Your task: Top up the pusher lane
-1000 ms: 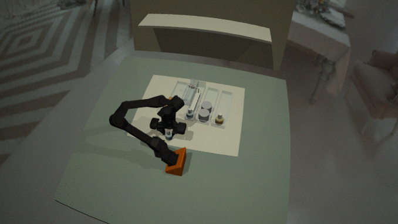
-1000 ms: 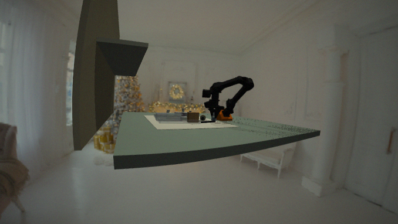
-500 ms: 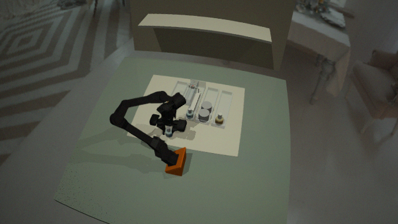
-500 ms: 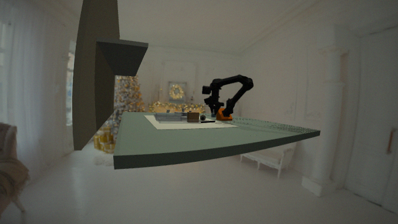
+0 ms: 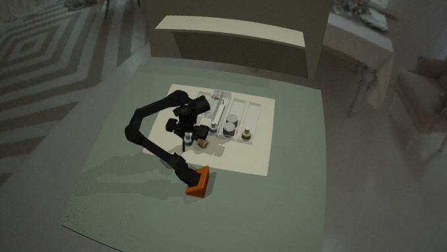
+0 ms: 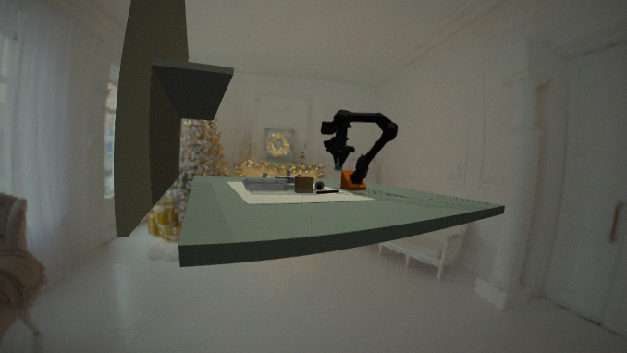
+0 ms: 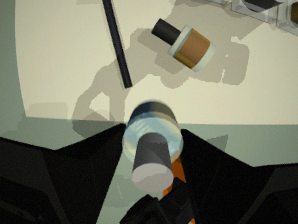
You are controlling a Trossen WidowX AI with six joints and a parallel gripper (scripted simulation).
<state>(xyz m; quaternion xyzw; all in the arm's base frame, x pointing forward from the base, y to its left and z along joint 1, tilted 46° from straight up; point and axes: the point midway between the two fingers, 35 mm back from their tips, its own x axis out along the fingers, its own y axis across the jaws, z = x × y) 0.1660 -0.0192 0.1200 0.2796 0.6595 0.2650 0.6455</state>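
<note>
The thin black rod is 120 mm below my gripper tip, 80 mm ahead of it and 60 mm to the left of it. Round my gripper tip: sprung lane: 320 mm ahead, 110 mm below, 60 mm to the right.
</note>
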